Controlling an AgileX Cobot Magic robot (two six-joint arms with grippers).
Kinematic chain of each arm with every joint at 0, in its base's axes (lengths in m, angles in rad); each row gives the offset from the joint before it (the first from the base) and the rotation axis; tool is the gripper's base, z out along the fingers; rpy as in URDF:
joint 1: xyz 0 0 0.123 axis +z
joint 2: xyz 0 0 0 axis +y
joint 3: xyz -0.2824 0 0.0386 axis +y
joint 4: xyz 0.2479 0 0.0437 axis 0.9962 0 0.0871
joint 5: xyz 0 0 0 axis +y
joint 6: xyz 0.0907 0 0.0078 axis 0.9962 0 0.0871
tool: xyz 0 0 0 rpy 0 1.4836 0
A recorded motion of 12 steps. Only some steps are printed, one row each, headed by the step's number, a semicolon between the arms.
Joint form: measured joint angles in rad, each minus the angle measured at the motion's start. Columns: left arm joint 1, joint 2, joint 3, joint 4, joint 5, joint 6; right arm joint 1, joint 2, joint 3, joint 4, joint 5, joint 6.
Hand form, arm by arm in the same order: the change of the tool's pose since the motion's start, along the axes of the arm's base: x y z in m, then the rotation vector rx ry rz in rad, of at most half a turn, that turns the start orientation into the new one. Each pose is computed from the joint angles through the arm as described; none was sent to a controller.
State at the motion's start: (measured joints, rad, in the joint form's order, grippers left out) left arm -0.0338 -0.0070 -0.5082 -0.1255 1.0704 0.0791; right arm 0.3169 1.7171 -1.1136 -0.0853 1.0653 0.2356
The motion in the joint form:
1: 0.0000 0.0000 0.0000 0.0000 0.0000 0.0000; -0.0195 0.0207 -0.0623 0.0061 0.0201 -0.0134
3: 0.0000 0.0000 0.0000 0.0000 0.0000 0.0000; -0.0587 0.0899 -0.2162 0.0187 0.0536 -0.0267
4: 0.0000 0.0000 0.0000 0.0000 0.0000 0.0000; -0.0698 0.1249 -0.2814 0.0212 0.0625 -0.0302
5: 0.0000 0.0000 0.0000 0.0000 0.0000 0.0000; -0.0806 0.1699 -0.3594 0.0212 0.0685 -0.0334
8: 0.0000 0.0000 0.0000 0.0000 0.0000 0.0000; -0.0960 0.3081 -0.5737 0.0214 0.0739 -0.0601
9: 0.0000 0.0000 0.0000 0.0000 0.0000 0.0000; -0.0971 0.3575 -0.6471 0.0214 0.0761 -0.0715
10: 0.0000 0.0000 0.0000 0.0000 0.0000 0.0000; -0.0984 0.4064 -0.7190 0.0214 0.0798 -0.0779
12: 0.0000 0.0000 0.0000 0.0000 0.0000 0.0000; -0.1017 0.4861 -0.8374 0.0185 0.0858 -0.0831
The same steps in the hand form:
1: 0.0000 0.0000 0.0000 0.0000 0.0000 0.0000; 0.0128 -0.0019 0.0079 0.0106 -0.0183 -0.0105
3: 0.0000 0.0000 0.0000 0.0000 0.0000 0.0000; 0.0452 -0.0053 0.0215 0.0339 -0.0641 -0.0439
4: 0.0000 0.0000 0.0000 0.0000 0.0000 0.0000; 0.0589 -0.0057 0.0251 0.0411 -0.0841 -0.0528
5: 0.0000 0.0000 0.0000 0.0000 0.0000 0.0000; 0.0756 -0.0057 0.0281 0.0475 -0.1102 -0.0605
8: 0.0000 0.0000 0.0000 0.0000 0.0000 0.0000; 0.1201 -0.0017 0.0282 0.0621 -0.1778 -0.0490
9: 0.0000 0.0000 0.0000 0.0000 0.0000 0.0000; 0.1342 0.0010 0.0264 0.0660 -0.1985 -0.0387
10: 0.0000 0.0000 0.0000 0.0000 0.0000 0.0000; 0.1474 0.0033 0.0239 0.0695 -0.2171 -0.0336
12: 0.0000 0.0000 0.0000 0.0000 0.0000 0.0000; 0.1681 0.0060 0.0192 0.0732 -0.2495 -0.0310

